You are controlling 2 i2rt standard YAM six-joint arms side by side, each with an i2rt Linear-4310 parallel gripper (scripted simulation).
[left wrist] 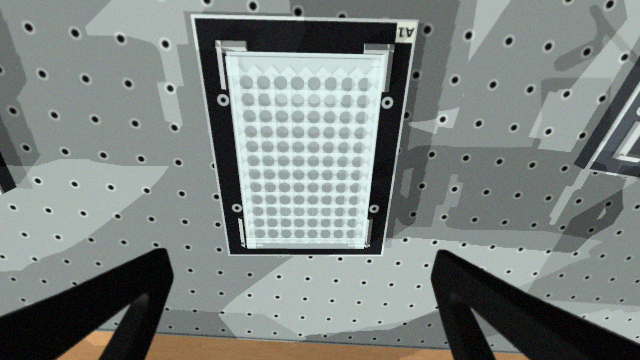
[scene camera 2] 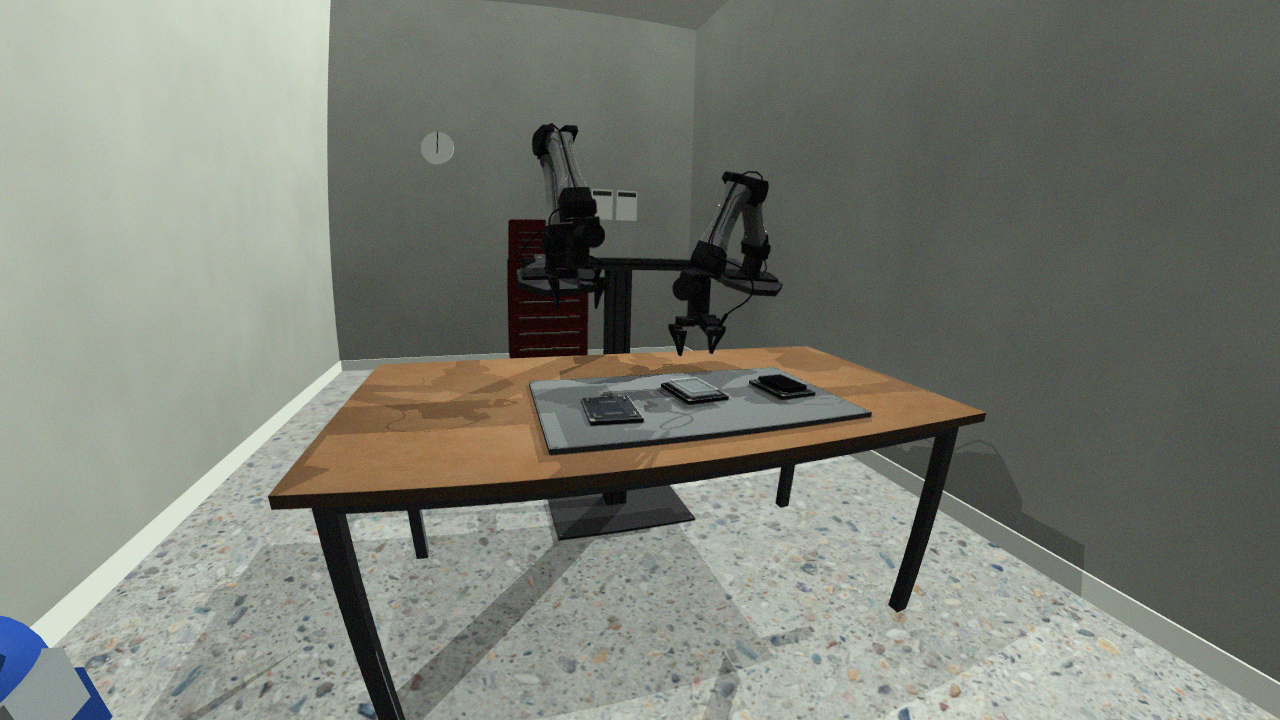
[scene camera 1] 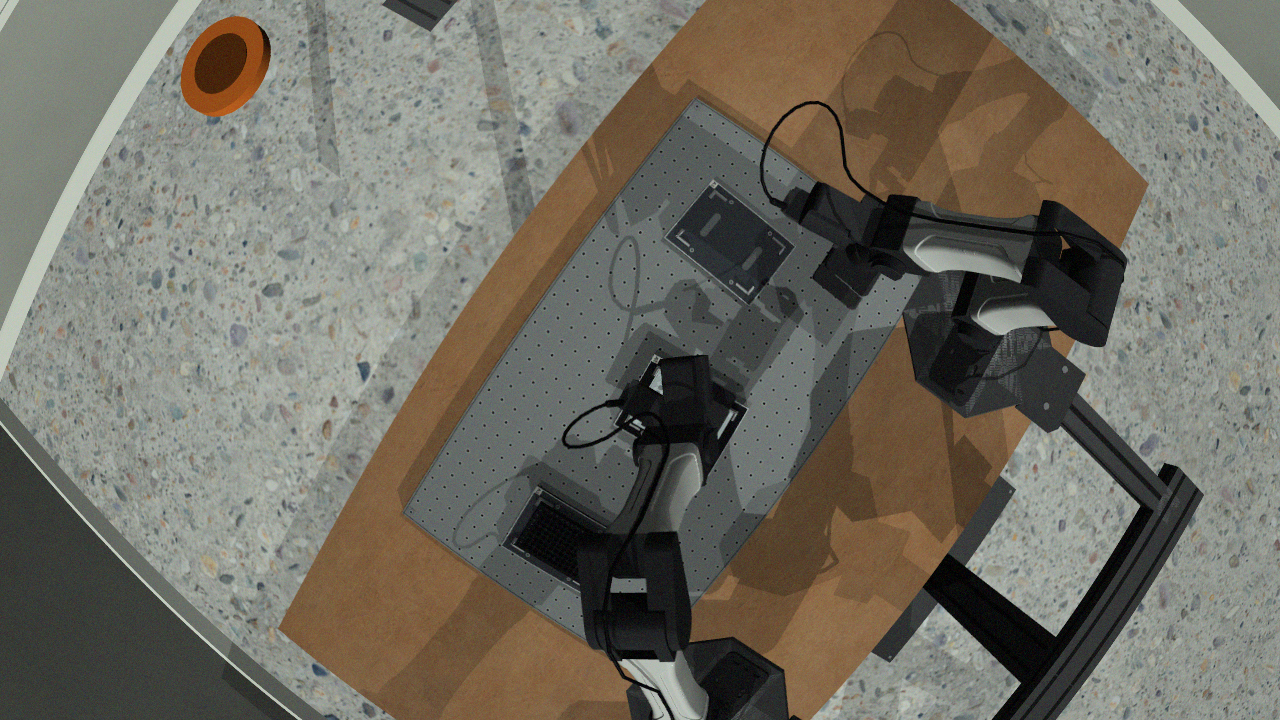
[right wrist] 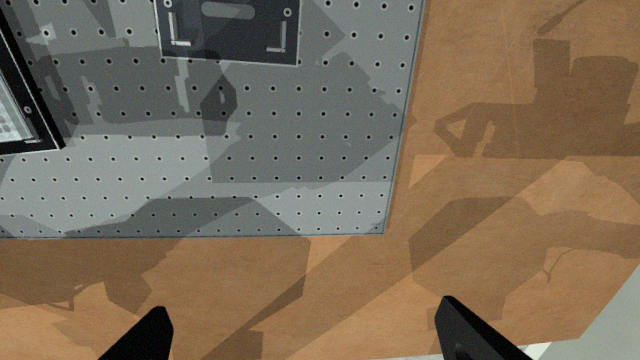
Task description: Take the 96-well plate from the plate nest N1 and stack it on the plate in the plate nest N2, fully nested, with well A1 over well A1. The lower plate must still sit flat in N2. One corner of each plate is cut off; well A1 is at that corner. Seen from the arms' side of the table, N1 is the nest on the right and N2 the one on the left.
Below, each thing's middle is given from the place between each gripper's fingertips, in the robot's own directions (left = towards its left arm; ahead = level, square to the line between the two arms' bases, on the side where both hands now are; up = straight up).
Right now my left hand (scene camera 2: 695, 354) is 10 cm above the clear 96-well plate (left wrist: 305, 125). Also, from my left hand: black nest (left wrist: 297, 36): 11 cm below; black 96-well plate (scene camera 1: 539, 548): 27 cm to the left, 10 cm below, 3 cm ahead.
I see the clear 96-well plate 40 mm ahead of my right hand (scene camera 1: 849, 253), 310 mm to the left of it and 220 mm below it. From my right hand the other things lie so: black nest: 40 mm ahead, 310 mm to the left, 230 mm below; black 96-well plate: 80 mm ahead, 580 mm to the left, 220 mm below.
